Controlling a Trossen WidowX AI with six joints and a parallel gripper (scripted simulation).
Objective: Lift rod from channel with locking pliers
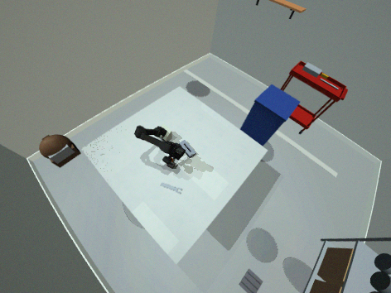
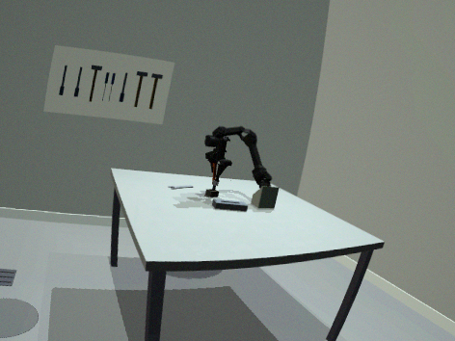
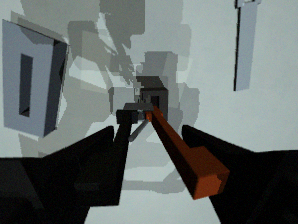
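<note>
Now: the grey channel block 200 mm to the left of my gripper tip, 120 mm below it and 20 mm behind it. Round my gripper tip: flat grey strip 170 mm ahead, 150 mm to the right, 140 mm below; dark holster 130 mm below, 20 mm to the right, 10 mm behind.
</note>
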